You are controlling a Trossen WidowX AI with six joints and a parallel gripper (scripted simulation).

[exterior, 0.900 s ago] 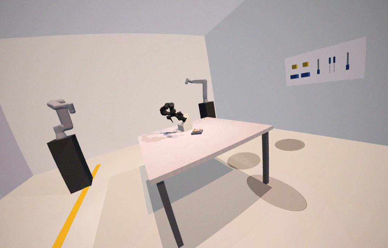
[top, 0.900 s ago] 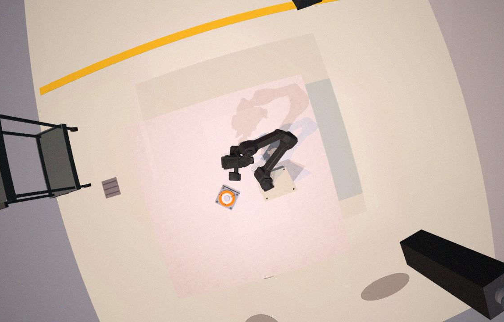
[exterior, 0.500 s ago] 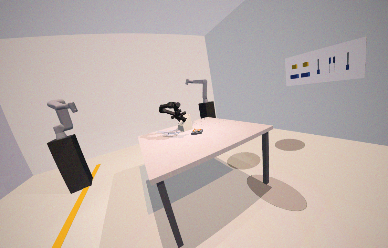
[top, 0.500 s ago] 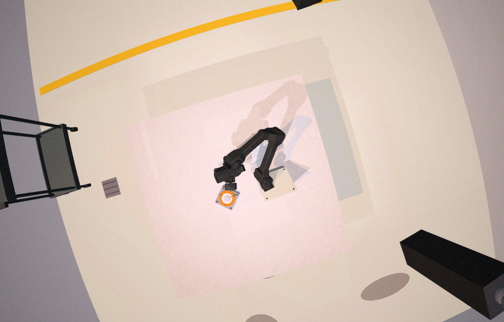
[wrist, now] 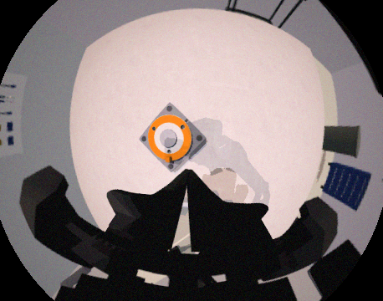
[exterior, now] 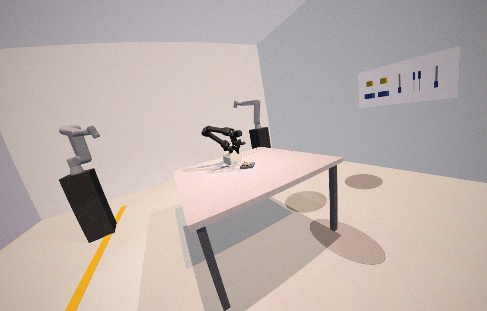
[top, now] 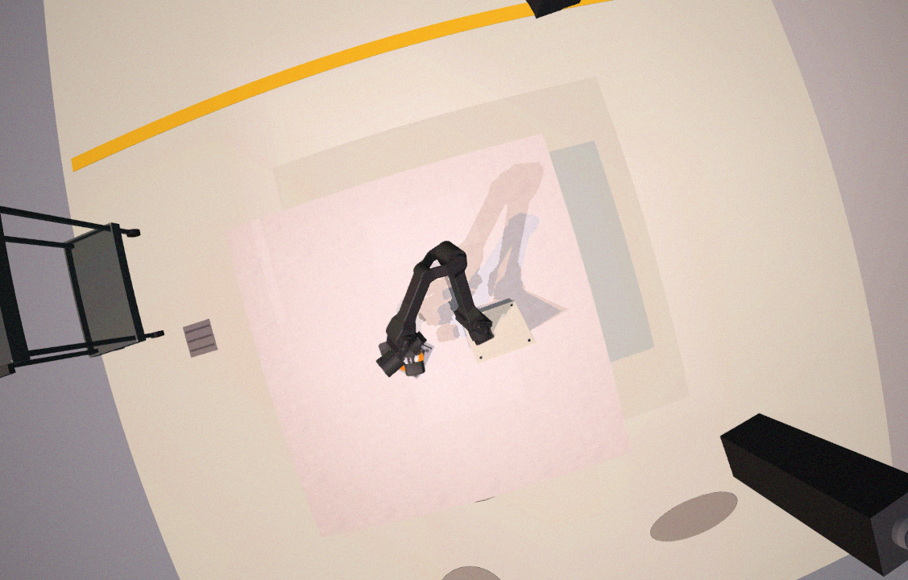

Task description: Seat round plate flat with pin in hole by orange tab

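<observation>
Right now my gripper tip is 100 mm above the round plate, 50 mm to the right of it and 20 mm short of it. Also, from my gripper tip: grey base (110 mm below, 50 mm to the left, 40 mm ahead).
</observation>
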